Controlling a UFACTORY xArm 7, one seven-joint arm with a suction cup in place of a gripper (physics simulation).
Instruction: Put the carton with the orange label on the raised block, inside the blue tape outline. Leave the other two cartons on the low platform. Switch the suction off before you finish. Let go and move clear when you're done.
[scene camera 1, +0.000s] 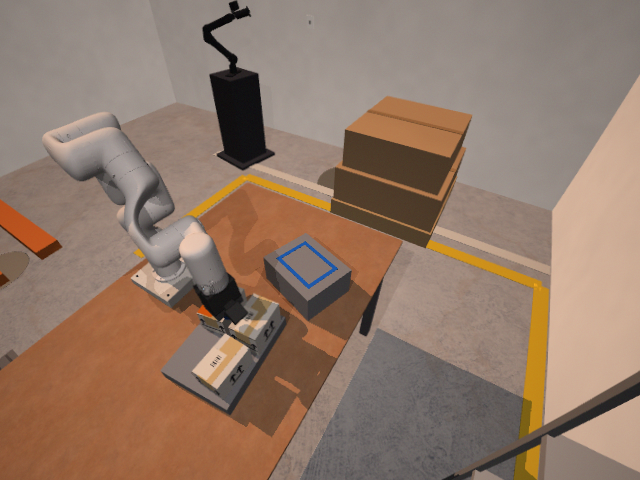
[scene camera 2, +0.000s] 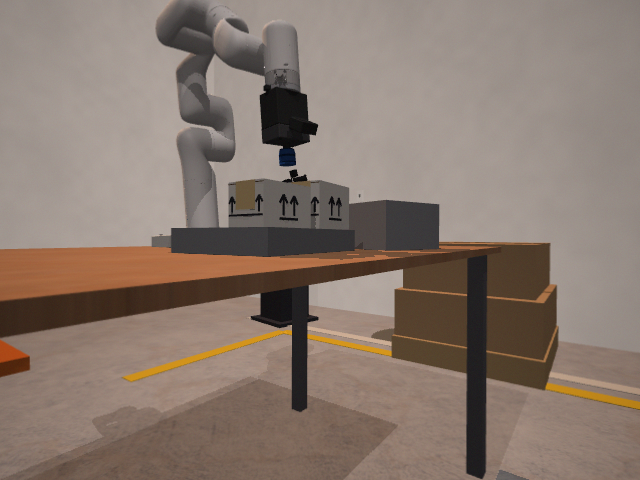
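Pixels of known places: hand, tool point: (scene camera 2: 287, 164); arm's base, link origin: (scene camera 1: 169, 268).
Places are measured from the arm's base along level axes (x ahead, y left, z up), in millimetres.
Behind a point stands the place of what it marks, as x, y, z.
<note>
The carton with the orange label (scene camera 1: 205, 311) @[327, -36, 89] sits at the back of the low grey platform (scene camera 1: 180, 356) @[345, -162, 6] (scene camera 2: 222, 241) @[472, -189, -19], partly hidden by my tool in scene camera 1; it cannot be made out in scene camera 2. My suction cup (scene camera 1: 227, 317) (scene camera 2: 287, 157) is blue, points down and hangs over the cartons with a gap below it, nothing attached. One plain carton (scene camera 1: 221, 361) @[492, -99, 87] (scene camera 2: 286, 206) @[531, -94, 44] stands at the platform's front, another plain carton (scene camera 1: 268, 308) @[470, 94, 104] (scene camera 2: 333, 204) @[501, 56, 59] at its block side. The raised grey block (scene camera 1: 289, 286) @[432, 219, 58] (scene camera 2: 408, 227) @[538, 284, 14] bears the blue tape outline (scene camera 1: 309, 286) @[493, 252, 78], with no carton inside.
The block stands on the brown table (scene camera 1: 103, 403) @[275, -391, -43] (scene camera 2: 103, 268) @[639, -410, -42], beside the platform. Stacked cardboard boxes (scene camera 1: 392, 170) (scene camera 2: 465, 320) stand on the floor beyond the table. A black pedestal (scene camera 1: 238, 113) with a small black arm (scene camera 1: 219, 46) (scene camera 2: 295, 177) stands behind.
</note>
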